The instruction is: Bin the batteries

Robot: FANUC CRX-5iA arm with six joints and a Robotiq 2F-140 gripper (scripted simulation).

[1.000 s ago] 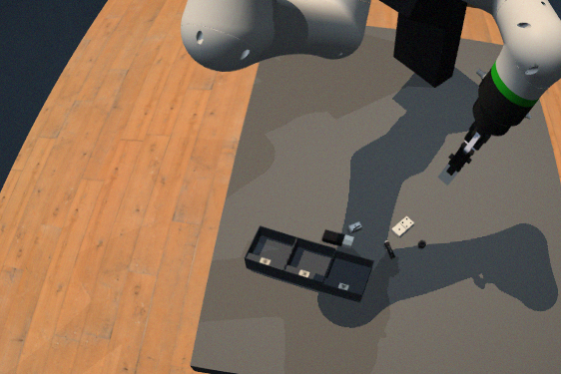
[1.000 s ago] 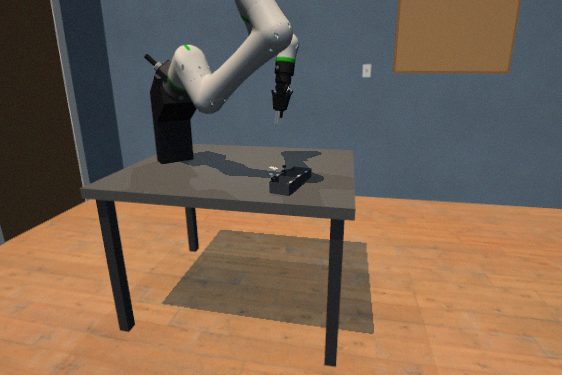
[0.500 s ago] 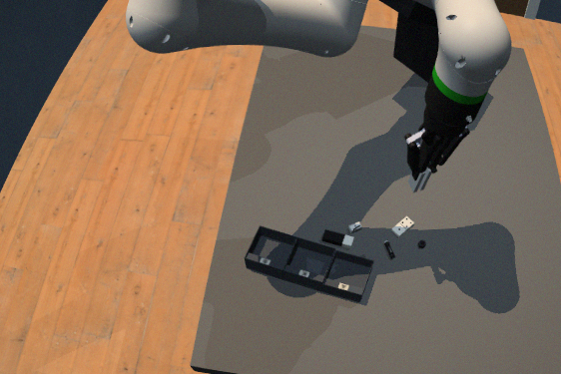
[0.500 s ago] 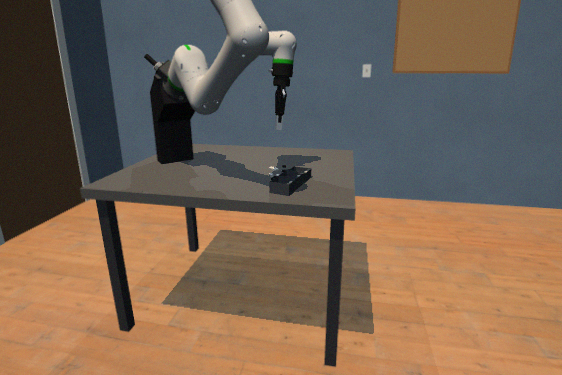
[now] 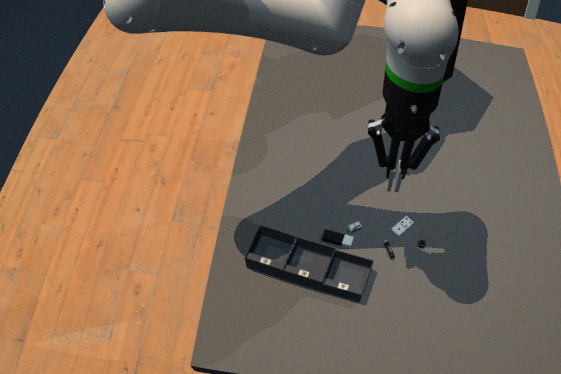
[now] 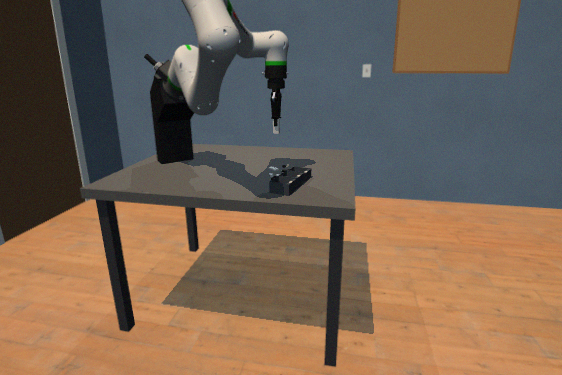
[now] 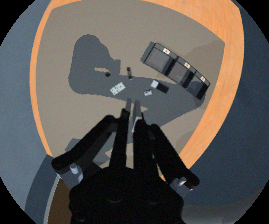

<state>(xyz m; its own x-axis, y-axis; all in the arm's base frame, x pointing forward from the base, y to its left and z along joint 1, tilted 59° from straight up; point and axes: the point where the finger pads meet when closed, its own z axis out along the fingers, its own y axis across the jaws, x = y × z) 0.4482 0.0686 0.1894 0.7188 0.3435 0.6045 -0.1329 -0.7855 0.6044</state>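
The black bin lies 70 mm ahead of my hand, 160 mm to the right of it and 200 mm below it. Also, from my hand: dark cylindrical battery: 40 mm ahead, 10 mm to the left, 210 mm below; then grey piece: 30 mm behind, 50 mm to the right, 210 mm below; then white domino: 20 mm behind, 60 mm to the left, 210 mm below.
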